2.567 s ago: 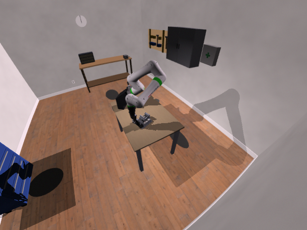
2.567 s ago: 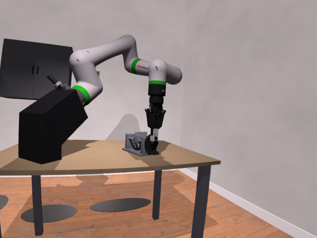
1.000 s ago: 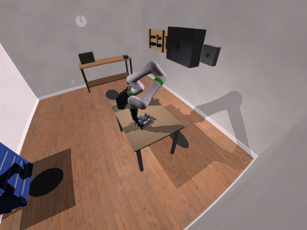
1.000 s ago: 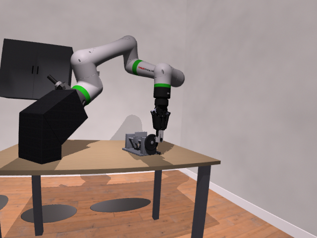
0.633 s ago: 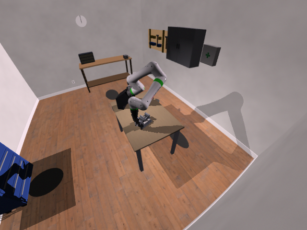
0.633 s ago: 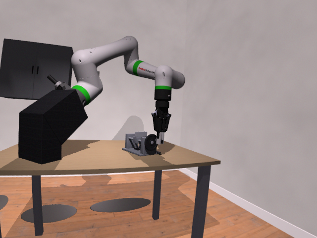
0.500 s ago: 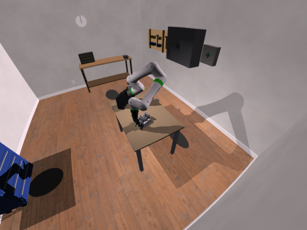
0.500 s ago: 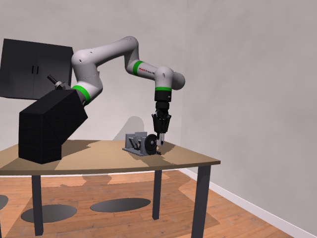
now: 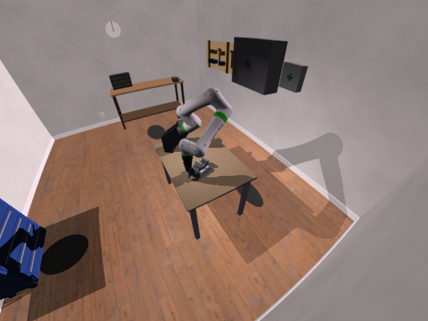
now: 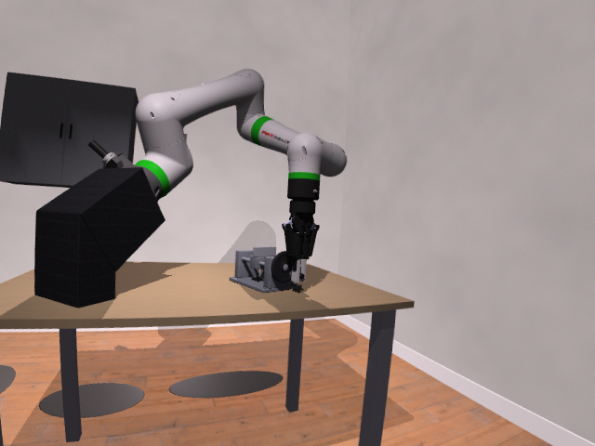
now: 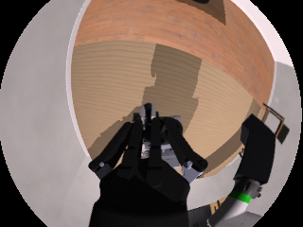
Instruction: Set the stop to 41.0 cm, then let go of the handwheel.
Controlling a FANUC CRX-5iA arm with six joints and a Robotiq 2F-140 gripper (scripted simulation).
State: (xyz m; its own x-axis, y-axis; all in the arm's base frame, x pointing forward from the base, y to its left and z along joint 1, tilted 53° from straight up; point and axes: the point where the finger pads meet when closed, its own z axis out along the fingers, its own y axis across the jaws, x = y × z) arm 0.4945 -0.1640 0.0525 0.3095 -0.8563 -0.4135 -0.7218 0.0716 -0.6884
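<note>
Right now the grey stop is 12 cm to the left of my hand, 7 cm behind it and 2 cm above it. Round my hand: black handwheel (1 cm to the left, 1 cm below, 1 cm behind).
</note>
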